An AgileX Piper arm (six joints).
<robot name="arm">
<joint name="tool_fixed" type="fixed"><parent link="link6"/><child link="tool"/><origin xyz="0 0 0"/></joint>
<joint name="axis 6" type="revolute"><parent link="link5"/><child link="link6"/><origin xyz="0 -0.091 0" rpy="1.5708 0 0"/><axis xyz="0 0 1"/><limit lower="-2.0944" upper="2.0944"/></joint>
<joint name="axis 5" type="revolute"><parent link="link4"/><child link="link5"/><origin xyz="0 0 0" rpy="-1.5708 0 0"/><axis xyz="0 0 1"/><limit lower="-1.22" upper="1.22"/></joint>
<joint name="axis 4" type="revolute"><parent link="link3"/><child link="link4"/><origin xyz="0.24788 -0.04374 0" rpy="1.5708 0 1.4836"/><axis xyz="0 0 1"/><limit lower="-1.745" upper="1.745"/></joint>
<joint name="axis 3" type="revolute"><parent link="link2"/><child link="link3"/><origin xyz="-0.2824 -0.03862 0"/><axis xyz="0 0 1"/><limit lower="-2.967" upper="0"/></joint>
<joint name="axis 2" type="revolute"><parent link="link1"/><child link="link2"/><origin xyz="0 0 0" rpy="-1.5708 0 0"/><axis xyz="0 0 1"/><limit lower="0" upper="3.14"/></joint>
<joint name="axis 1" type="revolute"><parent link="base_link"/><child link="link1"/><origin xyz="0 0 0.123"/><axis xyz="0 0 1"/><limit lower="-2.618" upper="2.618"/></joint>
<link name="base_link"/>
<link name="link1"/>
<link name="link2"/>
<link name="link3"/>
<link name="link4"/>
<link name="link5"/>
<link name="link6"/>
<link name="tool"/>
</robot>
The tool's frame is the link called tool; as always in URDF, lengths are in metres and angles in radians.
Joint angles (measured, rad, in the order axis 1, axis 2, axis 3, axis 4, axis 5, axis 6), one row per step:
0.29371, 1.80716, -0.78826, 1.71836, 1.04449, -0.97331
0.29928, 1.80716, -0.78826, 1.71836, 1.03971, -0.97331
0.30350, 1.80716, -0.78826, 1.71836, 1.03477, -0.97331
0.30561, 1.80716, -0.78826, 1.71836, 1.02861, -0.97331
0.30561, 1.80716, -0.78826, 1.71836, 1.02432, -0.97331
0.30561, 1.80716, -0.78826, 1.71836, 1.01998, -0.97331
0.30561, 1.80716, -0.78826, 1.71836, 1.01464, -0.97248
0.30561, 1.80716, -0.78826, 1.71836, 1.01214, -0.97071
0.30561, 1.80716, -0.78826, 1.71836, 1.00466, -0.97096
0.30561, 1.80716, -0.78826, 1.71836, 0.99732, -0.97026
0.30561, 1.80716, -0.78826, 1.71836, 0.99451, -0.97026
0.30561, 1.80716, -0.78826, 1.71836, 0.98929, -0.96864
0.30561, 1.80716, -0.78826, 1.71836, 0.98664, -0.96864
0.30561, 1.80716, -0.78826, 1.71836, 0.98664, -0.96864
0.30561, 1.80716, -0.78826, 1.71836, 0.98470, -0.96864
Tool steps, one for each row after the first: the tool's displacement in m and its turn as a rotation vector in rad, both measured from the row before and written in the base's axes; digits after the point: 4 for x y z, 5 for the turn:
-0.0007, 0.0014, -0.0003, -0.00383, -0.00044, 0.00275
-0.0004, 0.0010, -0.0003, -0.00396, -0.00047, 0.00131
0.0000, 0.0004, -0.0004, -0.00494, -0.00060, -0.00152
0.0002, -0.0001, -0.0003, -0.00344, -0.00042, -0.00253
0.0002, -0.0001, -0.0003, -0.00348, -0.00043, -0.00256
0.0003, -0.0002, -0.0004, -0.00416, 0.00024, -0.00344
0.0001, -0.0001, -0.0002, -0.00175, 0.00139, -0.00209
0.0004, -0.0003, -0.0005, -0.00603, -0.00097, -0.00432
0.0004, -0.0003, -0.0005, -0.00578, -0.00008, -0.00458
0.0001, -0.0001, -0.0002, -0.00225, -0.00028, -0.00166
0.0003, -0.0002, -0.0003, -0.00393, 0.00097, -0.00367
0.0001, -0.0001, -0.0002, -0.00212, -0.00026, -0.00156
0.0000, 0.0000, 0.0000, 0.00000, 0.00000, 0.00000
0.0001, -0.0001, -0.0001, -0.00155, -0.00019, -0.00114

